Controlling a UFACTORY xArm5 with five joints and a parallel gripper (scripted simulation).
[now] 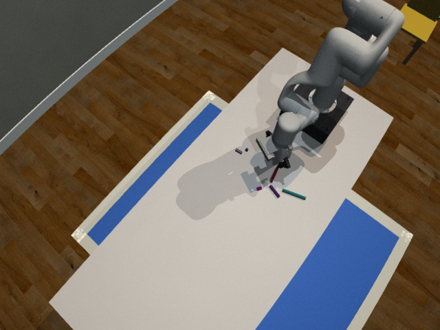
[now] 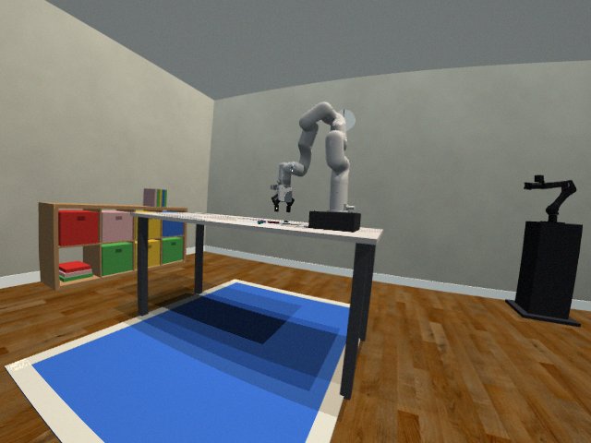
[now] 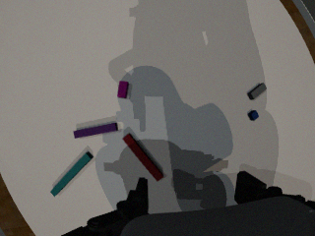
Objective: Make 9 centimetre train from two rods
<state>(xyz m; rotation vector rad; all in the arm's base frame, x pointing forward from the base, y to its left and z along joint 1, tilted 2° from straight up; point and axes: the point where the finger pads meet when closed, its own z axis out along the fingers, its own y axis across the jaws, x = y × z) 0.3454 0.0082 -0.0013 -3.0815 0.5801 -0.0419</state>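
The magenta rod lies 120 mm ahead of my hand, 30 mm to the left of it and 70 mm below it. Also, from my hand: blue rod: 30 mm ahead, 120 mm to the right, 70 mm below; red rod: 30 mm ahead, 40 mm to the left, 70 mm below; purple rod: 90 mm ahead, 90 mm to the left, 70 mm below.
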